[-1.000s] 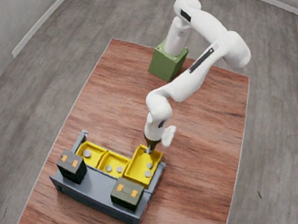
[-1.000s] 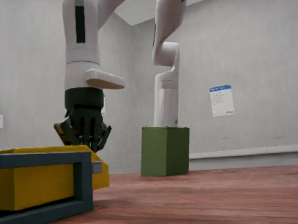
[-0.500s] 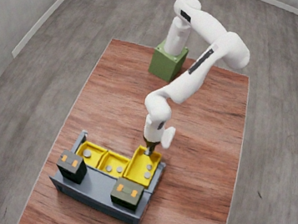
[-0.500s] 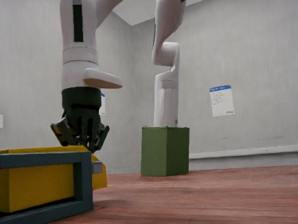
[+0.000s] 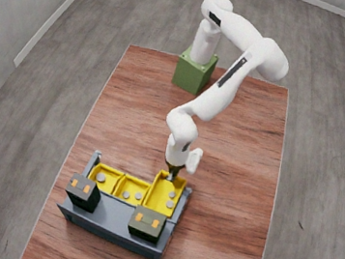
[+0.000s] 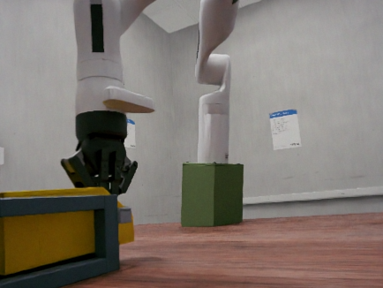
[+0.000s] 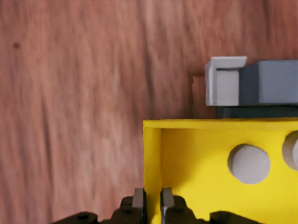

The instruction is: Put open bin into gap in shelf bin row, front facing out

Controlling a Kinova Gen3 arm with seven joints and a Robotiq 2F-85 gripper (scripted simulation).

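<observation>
Right now the grey disc part is 10 cm ahead of my hand, 3 cm below it and 2 cm to the left of it. The rest, counted from my hand: grey shelf: 16 cm ahead, 13 cm to the right.
</observation>
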